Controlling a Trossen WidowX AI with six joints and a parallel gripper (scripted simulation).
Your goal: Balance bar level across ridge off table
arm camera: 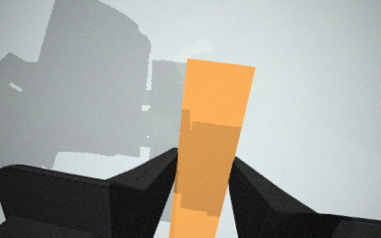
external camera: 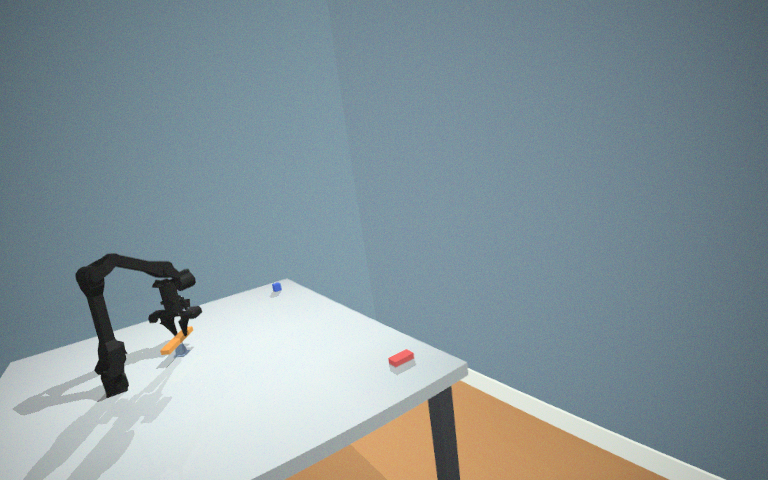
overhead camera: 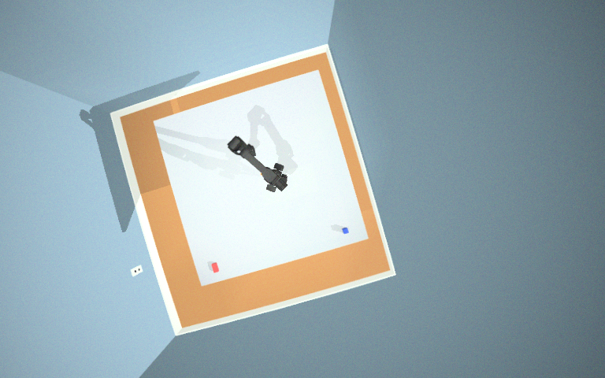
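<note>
The orange bar is 20 mm behind my gripper tip and 20 mm to the right of it. From my gripper tip the other things lie so: small blue cube (500 mm ahead, 360 mm to the left, 40 mm below); then red block (500 mm ahead, 640 mm to the right, 50 mm below).
</note>
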